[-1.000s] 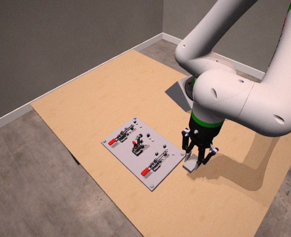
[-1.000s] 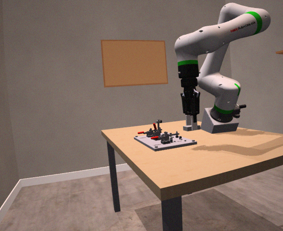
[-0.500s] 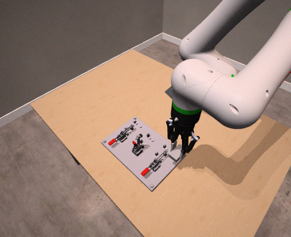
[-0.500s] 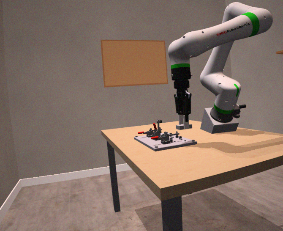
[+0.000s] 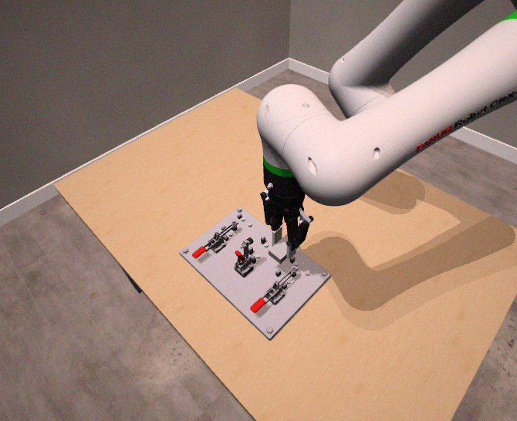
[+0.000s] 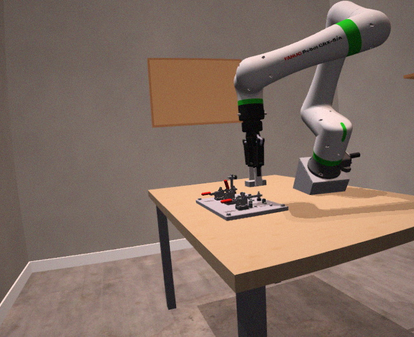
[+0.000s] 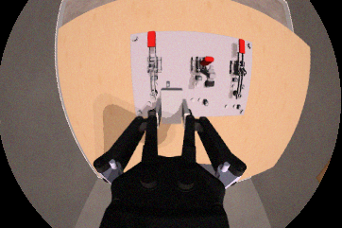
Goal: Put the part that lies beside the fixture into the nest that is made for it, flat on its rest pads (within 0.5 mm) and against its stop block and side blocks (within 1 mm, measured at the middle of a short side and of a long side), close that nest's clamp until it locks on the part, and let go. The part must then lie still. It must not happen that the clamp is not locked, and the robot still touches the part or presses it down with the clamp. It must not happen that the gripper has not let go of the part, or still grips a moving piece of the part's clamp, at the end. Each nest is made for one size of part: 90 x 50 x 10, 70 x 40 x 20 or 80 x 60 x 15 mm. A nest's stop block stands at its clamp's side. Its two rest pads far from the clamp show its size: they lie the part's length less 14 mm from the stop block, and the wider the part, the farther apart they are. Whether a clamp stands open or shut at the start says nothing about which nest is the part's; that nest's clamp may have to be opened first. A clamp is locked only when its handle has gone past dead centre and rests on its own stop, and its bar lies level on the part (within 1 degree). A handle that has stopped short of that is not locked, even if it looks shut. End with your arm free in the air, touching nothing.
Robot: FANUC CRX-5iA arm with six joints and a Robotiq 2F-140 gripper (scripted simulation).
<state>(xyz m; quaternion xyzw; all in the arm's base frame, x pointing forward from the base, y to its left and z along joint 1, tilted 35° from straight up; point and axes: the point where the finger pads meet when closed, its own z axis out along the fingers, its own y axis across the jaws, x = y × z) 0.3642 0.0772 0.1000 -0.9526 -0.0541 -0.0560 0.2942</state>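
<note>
Right now the grey fixture plate is 60 mm ahead of my hand, 60 mm to the right of it and 110 mm below it. Also, from my hand: clamp: 70 mm ahead, 50 mm to the left, 70 mm below; grey part: 30 mm below.
</note>
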